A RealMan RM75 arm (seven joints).
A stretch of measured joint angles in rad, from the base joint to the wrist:
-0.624 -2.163 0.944 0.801 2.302 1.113 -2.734
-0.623 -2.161 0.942 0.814 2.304 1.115 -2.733
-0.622 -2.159 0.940 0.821 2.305 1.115 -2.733
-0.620 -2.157 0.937 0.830 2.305 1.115 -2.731
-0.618 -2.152 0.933 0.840 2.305 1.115 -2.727
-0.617 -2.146 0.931 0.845 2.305 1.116 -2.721
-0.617 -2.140 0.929 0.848 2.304 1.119 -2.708
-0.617 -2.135 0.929 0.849 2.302 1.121 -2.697
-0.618 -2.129 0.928 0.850 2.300 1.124 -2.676
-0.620 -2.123 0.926 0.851 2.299 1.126 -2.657
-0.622 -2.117 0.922 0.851 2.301 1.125 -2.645
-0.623 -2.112 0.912 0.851 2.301 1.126 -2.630
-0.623 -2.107 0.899 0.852 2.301 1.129 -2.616
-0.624 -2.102 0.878 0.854 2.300 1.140 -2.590
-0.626 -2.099 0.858 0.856 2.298 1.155 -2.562
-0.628 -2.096 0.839 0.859 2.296 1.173 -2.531
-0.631 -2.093 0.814 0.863 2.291 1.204 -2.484
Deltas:
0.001 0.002 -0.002 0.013 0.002 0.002 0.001
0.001 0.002 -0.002 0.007 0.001 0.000 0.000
0.002 0.002 -0.003 0.009 0.000 0.000 0.002
0.002 0.005 -0.004 0.010 0.000 0.000 0.004
0.001 0.006 -0.002 0.005 0.000 0.001 0.006
0.000 0.006 -0.002 0.003 -0.001 0.003 0.013
0.000 0.005 0.000 0.001 -0.002 0.002 0.011
-0.001 0.006 -0.001 0.001 -0.002 0.003 0.021
-0.002 0.006 -0.002 0.001 -0.001 0.002 0.019
-0.002 0.006 -0.004 0.000 0.002 -0.001 0.012
-0.001 0.005 -0.010 0.000 0.000 0.001 0.015
0.000 0.005 -0.013 0.001 0.000 0.003 0.014
-0.001 0.005 -0.021 0.002 -0.001 0.011 0.026
-0.002 0.003 -0.020 0.002 -0.002 0.015 0.028
-0.002 0.003 -0.019 0.003 -0.002 0.018 0.031
-0.003 0.003 -0.025 0.004 -0.005 0.031 0.047

